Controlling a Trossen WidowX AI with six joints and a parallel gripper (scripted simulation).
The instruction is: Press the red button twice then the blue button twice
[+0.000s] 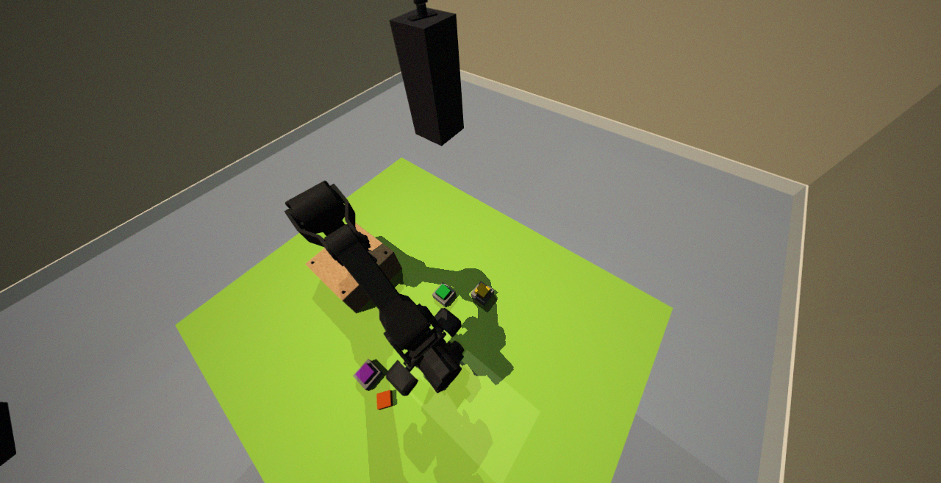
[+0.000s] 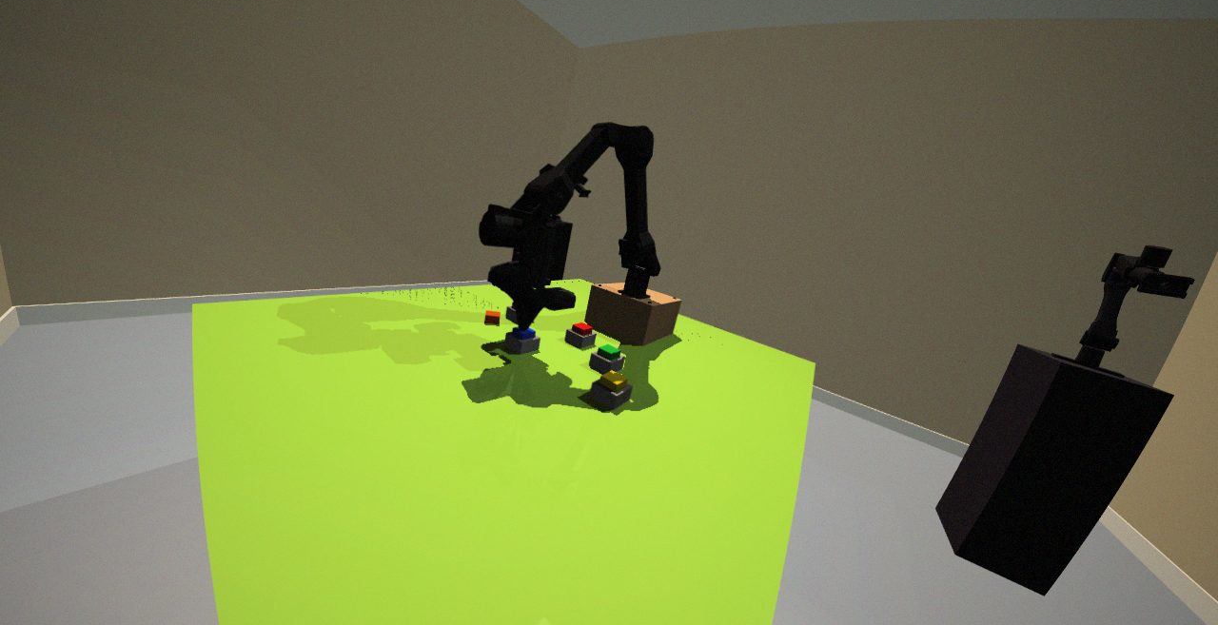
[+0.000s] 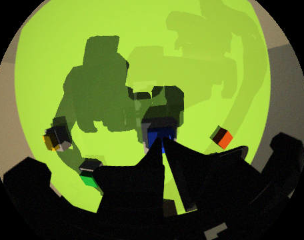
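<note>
Right now the blue button is 10 mm below my gripper tip. Also, from my gripper tip: red button: 140 mm behind, 40 mm to the left, 10 mm below; then purple button: 120 mm to the right, 110 mm behind, 10 mm below; then small orange block: 140 mm to the right, 30 mm below, 30 mm behind.
</note>
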